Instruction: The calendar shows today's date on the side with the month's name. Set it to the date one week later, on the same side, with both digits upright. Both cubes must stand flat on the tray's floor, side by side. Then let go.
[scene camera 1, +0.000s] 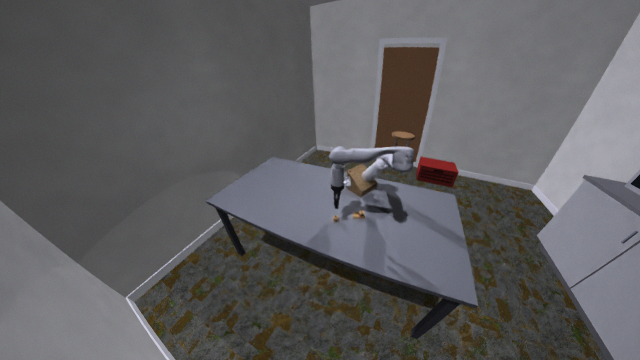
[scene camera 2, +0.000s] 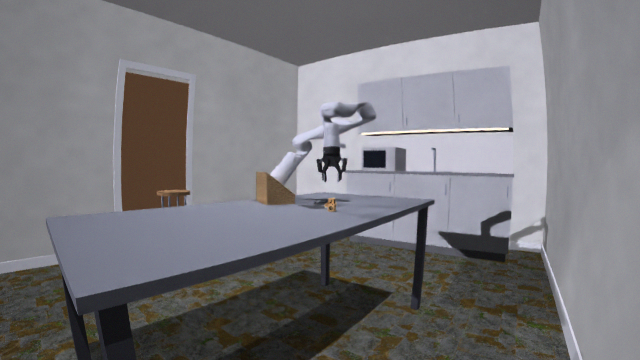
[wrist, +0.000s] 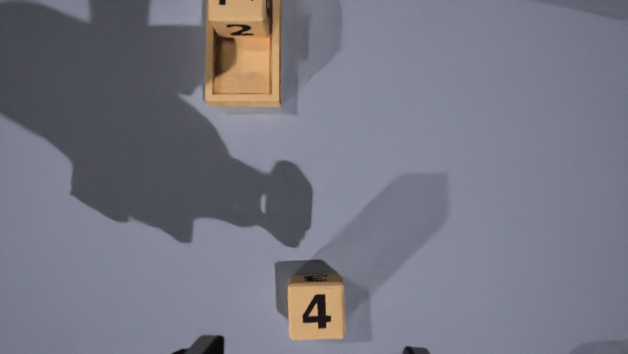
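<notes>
The wooden tray (scene camera 1: 356, 216) (wrist: 243, 100) lies on the table. One cube (scene camera 1: 361, 213) (wrist: 240, 12) is in it at the end by the wrist view's top edge, a 2 on its side facing the tray's empty half; its top digit is cut off. The other cube (scene camera 1: 335, 218) (scene camera 2: 331, 207) (wrist: 317, 311) sits flat on the table, apart from the tray, a 4 on top and a digit lying sideways on its tray-facing side, probably a 3. A dark round mark shows on it in scene camera 2. My gripper (scene camera 1: 336, 206) (scene camera 2: 332, 179) (wrist: 316, 349) is open and empty, above this cube. The month's name is not legible.
The grey table (scene camera 1: 295, 200) (scene camera 2: 190, 240) carries the arm's brown wedge-shaped base (scene camera 1: 361, 181) (scene camera 2: 272, 190), behind the tray in scene camera 1. The arm's shadow falls across the table beside the tray. A stool (scene camera 1: 403, 135) (scene camera 2: 173, 192) and a red box (scene camera 1: 437, 172) stand beyond the table.
</notes>
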